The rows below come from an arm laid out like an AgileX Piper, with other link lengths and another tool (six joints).
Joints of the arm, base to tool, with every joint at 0 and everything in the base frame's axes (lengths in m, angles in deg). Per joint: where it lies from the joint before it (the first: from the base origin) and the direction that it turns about. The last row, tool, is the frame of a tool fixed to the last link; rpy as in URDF.
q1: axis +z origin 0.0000 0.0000 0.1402
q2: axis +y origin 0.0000 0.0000 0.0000
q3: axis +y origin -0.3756 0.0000 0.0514
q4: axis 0.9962 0 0.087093 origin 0.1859 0.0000 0.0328
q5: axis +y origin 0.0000 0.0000 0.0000
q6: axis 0.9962 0 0.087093 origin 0.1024 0.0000 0.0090
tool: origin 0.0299 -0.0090 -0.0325 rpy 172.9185 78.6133 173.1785
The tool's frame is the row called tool.
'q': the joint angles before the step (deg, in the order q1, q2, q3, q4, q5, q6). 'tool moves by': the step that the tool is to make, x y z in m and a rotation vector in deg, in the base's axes. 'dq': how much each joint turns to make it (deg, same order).
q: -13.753 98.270 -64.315 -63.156 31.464 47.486
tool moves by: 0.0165 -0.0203 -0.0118 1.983 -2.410 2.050
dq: -4.331 2.874 -1.260 -0.953 -7.609 0.017
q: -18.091 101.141 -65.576 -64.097 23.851 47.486
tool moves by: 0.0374 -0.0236 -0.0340 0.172 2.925 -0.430
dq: -1.516 8.734 -5.691 -1.200 -0.550 -0.043
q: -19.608 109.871 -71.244 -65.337 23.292 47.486
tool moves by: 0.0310 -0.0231 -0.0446 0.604 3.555 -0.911
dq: -1.383 9.006 -5.467 -0.808 0.004 -0.010
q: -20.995 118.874 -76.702 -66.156 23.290 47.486
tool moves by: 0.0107 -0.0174 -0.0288 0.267 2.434 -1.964
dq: -1.329 5.197 -3.162 -0.265 0.956 0.160
